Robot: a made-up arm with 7 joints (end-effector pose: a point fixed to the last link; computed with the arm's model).
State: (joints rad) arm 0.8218 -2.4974 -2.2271 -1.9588 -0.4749 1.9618 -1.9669
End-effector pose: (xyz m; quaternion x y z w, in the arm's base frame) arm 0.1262 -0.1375 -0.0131 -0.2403 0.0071 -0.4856 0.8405
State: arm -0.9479 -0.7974 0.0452 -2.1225 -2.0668 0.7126 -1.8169
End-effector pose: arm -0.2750 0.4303 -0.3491 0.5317 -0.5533 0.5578 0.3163
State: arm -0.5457 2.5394 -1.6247 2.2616 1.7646 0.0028 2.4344
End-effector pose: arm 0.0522 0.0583 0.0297 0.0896 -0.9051 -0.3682 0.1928
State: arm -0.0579 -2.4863 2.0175 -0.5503 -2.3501 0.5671 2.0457
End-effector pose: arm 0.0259 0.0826 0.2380 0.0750 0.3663 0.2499 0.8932
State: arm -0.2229 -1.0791 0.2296 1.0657 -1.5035 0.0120 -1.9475
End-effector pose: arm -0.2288 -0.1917 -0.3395 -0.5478 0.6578 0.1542 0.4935
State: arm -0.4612 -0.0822 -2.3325 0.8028 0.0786 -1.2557 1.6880
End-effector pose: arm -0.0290 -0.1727 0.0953 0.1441 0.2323 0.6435 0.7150
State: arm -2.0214 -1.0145 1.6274 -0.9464 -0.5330 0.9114 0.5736
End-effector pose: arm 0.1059 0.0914 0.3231 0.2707 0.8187 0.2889 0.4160
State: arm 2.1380 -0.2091 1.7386 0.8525 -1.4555 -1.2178 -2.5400
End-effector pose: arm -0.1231 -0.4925 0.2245 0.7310 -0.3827 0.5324 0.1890
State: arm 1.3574 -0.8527 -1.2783 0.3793 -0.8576 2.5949 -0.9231
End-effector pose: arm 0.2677 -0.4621 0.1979 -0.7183 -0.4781 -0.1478 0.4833
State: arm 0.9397 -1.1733 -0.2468 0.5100 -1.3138 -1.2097 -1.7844
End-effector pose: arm -0.0443 -0.2865 0.3768 0.5824 -0.5755 -0.1036 0.5647
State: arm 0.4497 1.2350 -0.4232 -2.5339 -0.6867 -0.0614 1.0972
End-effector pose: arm 0.5293 -0.2849 -0.2988 -0.1381 -0.4148 -0.8756 0.2055
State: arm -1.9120 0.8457 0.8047 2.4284 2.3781 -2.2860 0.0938
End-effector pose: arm 0.2437 0.3211 0.1804 0.1116 0.2919 -0.4952 0.8106
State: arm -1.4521 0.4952 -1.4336 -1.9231 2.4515 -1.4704 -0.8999
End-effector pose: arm 0.0298 0.8496 -0.5070 -0.2306 -0.6791 -0.2955 0.6311
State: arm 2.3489 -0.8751 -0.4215 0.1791 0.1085 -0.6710 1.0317
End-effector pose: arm -0.1754 0.2808 0.6247 -0.7369 0.3219 0.1320 0.5796
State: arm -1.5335 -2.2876 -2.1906 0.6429 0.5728 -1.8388 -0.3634
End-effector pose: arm 0.4732 0.9584 0.2004 0.1759 -0.0554 -0.6885 0.7014
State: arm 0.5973 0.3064 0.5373 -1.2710 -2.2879 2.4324 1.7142
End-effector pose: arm -0.4174 -0.5324 -0.0450 0.7966 0.2352 -0.1783 0.5276
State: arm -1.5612 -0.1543 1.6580 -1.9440 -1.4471 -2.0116 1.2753
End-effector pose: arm -0.2774 -0.1562 -0.0673 -0.9412 -0.2069 -0.0267 0.2659
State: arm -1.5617 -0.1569 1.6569 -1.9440 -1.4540 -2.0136 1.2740
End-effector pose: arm -0.2764 -0.1566 -0.0690 -0.9403 -0.2082 -0.0299 0.2677
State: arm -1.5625 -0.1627 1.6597 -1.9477 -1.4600 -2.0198 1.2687
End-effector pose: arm -0.2723 -0.1586 -0.0739 -0.9376 -0.2115 -0.0333 0.2738
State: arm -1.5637 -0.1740 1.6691 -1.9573 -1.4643 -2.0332 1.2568
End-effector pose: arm -0.2629 -0.1629 -0.0842 -0.9320 -0.2179 -0.0368 0.2872
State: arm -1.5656 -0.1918 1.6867 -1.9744 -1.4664 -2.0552 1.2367
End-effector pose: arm -0.2471 -0.1691 -0.1011 -0.9224 -0.2278 -0.0399 0.3095
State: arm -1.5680 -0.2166 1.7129 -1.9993 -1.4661 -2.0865 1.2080
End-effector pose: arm -0.2247 -0.1759 -0.1246 -0.9079 -0.2405 -0.0420 0.3409
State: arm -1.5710 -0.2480 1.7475 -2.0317 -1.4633 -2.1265 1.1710
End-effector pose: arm -0.1965 -0.1813 -0.1540 -0.8879 -0.2548 -0.0419 0.3807
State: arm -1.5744 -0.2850 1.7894 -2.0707 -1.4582 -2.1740 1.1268
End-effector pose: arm -0.1642 -0.1830 -0.1876 -0.8624 -0.2693 -0.0387 0.4269
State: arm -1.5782 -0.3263 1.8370 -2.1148 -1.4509 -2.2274 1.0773
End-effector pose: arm -0.1300 -0.1796 -0.2231 -0.8318 -0.2823 -0.0312 0.4769
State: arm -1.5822 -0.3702 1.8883 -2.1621 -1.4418 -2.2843 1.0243
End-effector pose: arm -0.0966 -0.1706 -0.2581 -0.7973 -0.2924 -0.0190 0.5278
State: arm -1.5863 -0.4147 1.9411 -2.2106 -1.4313 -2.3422 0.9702
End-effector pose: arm -0.0660 -0.1567 -0.2901 -0.7605 -0.2990 -0.0025 0.5764
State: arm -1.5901 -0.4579 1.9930 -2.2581 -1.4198 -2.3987 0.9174
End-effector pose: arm -0.0398 -0.1398 -0.3175 -0.7238 -0.3021 0.0177 0.6201
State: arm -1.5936 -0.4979 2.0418 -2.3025 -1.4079 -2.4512 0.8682
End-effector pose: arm -0.0186 -0.1220 -0.3395 -0.6892 -0.3022 0.0396 0.6574
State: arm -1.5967 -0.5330 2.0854 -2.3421 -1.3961 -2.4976 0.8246
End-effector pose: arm -0.0022 -0.1052 -0.3562 -0.6586 -0.3003 0.0616 0.6872
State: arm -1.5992 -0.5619 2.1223 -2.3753 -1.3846 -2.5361 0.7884
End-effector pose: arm 0.0099 -0.0909 -0.3682 -0.6335 -0.2975 0.0817 0.7096
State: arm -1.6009 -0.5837 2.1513 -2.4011 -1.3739 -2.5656 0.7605
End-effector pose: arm 0.0182 -0.0800 -0.3763 -0.6148 -0.2946 0.0983 0.7250
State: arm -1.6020 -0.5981 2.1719 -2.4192 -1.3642 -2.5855 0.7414
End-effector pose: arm 0.0235 -0.0728 -0.3813 -0.6026 -0.2924 0.1105 0.7343
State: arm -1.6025 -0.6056 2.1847 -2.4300 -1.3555 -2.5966 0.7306
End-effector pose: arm 0.0264 -0.0690 -0.3841 -0.5963 -0.2912 0.1182 0.7387
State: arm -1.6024 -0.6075 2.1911 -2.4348 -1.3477 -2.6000 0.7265
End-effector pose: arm 0.0275 -0.0680 -0.3853 -0.5949 -0.2909 0.1219 0.7393
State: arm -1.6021 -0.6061 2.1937 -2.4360 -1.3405 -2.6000 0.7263
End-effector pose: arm 0.0273 -0.0686 -0.3855 -0.5962 -0.2910 0.1236 0.7380
